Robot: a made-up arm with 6 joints. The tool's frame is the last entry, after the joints.
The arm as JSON. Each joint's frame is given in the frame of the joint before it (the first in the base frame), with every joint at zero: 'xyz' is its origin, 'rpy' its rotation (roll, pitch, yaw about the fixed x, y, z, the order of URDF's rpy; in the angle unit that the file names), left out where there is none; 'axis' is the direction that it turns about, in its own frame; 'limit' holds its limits. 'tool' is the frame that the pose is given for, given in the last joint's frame.
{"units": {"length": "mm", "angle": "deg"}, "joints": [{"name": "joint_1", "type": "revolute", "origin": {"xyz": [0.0, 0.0, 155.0]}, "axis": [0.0, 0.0, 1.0], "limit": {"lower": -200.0, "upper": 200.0}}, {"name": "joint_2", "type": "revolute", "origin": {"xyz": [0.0, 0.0, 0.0]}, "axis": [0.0, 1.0, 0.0], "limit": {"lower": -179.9, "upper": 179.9}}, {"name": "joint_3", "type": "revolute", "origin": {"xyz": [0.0, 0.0, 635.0]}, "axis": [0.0, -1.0, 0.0], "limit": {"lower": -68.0, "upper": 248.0}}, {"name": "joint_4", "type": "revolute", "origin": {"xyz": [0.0, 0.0, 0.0]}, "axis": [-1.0, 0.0, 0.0], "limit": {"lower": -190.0, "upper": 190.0}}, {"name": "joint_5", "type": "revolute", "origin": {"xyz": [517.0, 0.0, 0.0]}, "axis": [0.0, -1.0, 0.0], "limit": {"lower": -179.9, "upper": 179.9}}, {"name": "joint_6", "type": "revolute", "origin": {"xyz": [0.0, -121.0, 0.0]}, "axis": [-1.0, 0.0, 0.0], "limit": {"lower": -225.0, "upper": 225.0}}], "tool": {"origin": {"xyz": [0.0, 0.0, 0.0]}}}
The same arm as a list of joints. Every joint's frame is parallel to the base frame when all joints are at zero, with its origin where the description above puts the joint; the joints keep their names.
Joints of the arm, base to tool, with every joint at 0 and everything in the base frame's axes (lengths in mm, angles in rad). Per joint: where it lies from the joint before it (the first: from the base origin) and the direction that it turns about. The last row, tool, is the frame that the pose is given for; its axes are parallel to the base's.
joint_1: xyz 0 0 155 axis 0 0 1
joint_2: xyz 0 0 0 axis 0 1 0
joint_3: xyz 0 0 635 axis 0 -1 0
joint_4: xyz 0 0 0 axis -1 0 0
joint_5: xyz 517 0 0 axis 0 -1 0
joint_6: xyz 0 -121 0 axis -1 0 0
tool: xyz 0 0 0
Joint limits (rad, base to tool): -3.4907..3.4907 -3.1398..3.1398 -1.1868..4.3284 -3.3161..3.3161 -3.1398..3.1398 -3.927..3.927

